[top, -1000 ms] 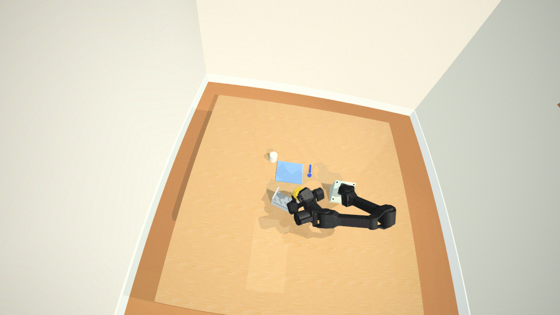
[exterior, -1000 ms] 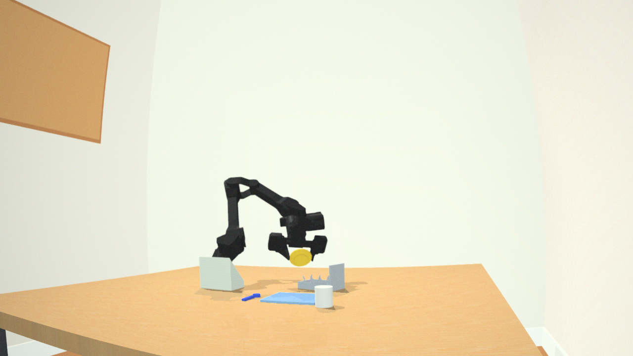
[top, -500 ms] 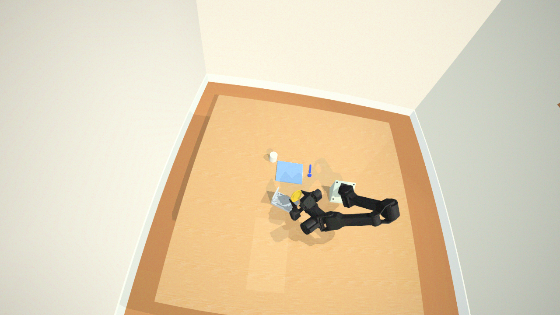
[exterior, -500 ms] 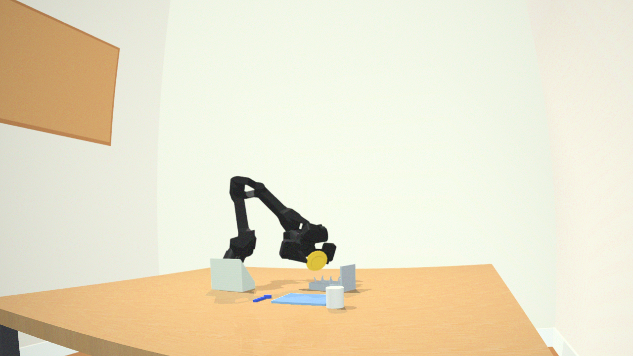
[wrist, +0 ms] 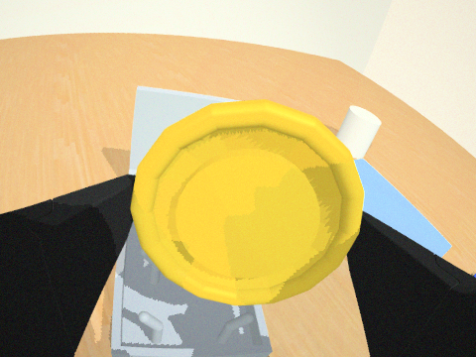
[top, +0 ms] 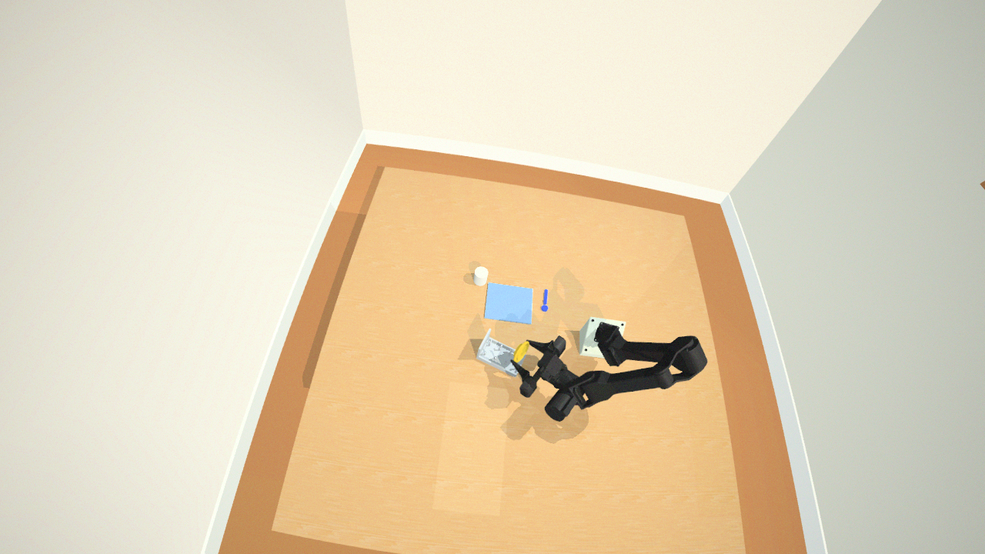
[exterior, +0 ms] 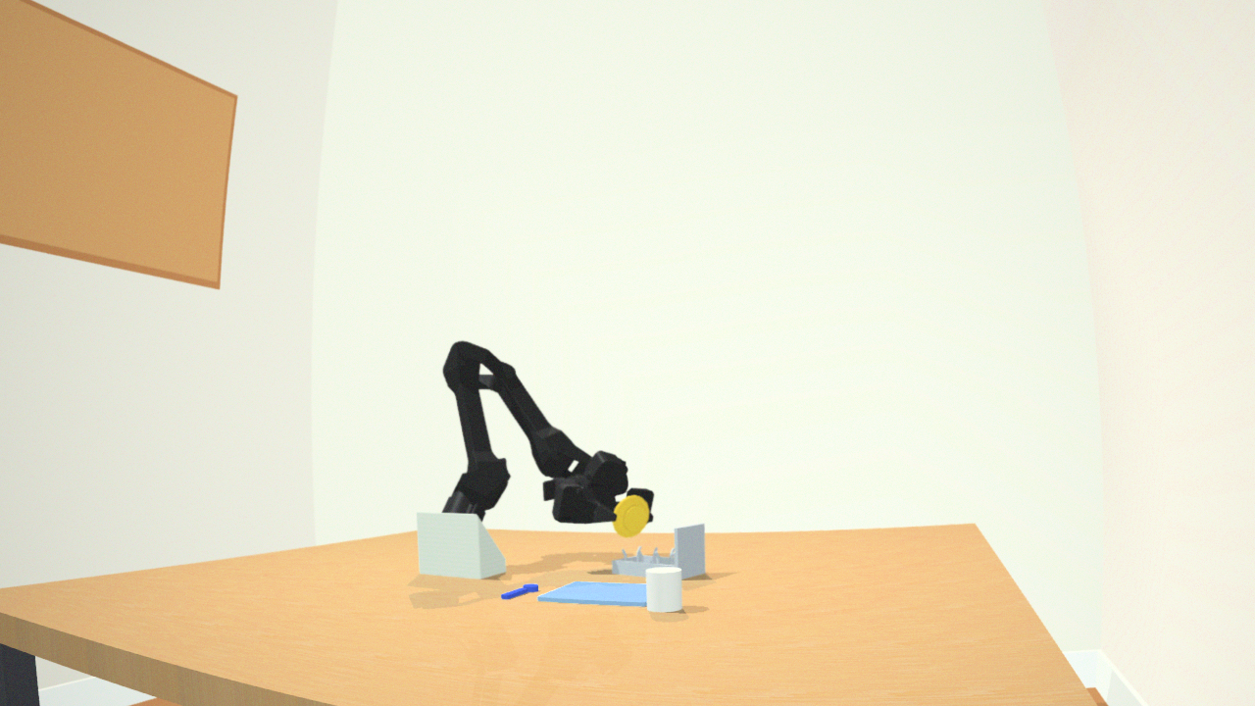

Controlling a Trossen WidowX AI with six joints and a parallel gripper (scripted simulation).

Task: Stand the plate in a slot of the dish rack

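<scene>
My gripper tip is now 6 cm above the grey dish rack and 4 cm short of it. Also, from my gripper tip: yellow plate 1 cm behind; then blue utensil 22 cm to the right, 8 cm below, 7 cm behind; then white cup 25 cm to the right, 16 cm ahead, 6 cm below.
</scene>
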